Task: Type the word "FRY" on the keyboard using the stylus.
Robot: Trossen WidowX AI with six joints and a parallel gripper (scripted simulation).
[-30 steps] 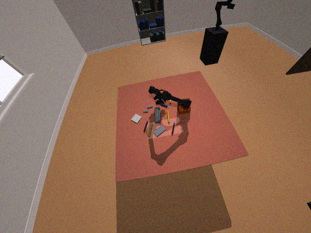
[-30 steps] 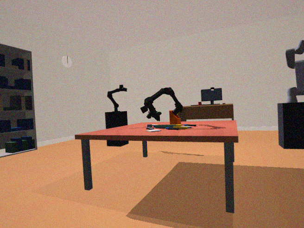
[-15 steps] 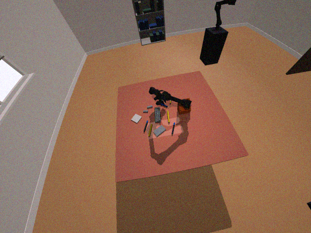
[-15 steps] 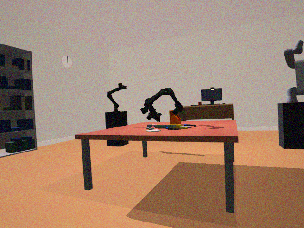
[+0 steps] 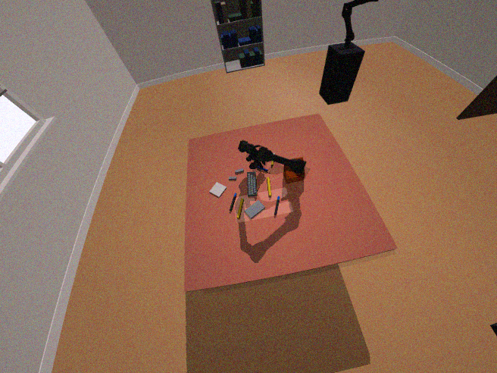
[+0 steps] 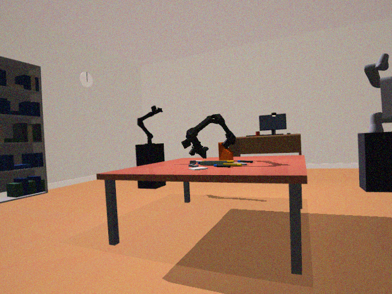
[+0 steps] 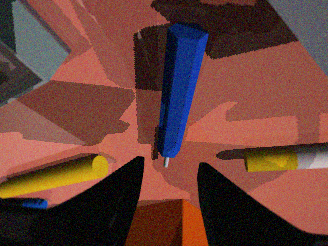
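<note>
The blue stylus lies 3 cm below my gripper tip, 1 cm to the left of it and 1 cm behind it. From my gripper tip the other things lie so: grey pad: 31 cm to the left, 14 cm ahead, 3 cm below; then yellow object: 28 cm to the left, 24 cm ahead, 3 cm below; then white pad: 38 cm ahead, 9 cm to the left, 4 cm below.
</note>
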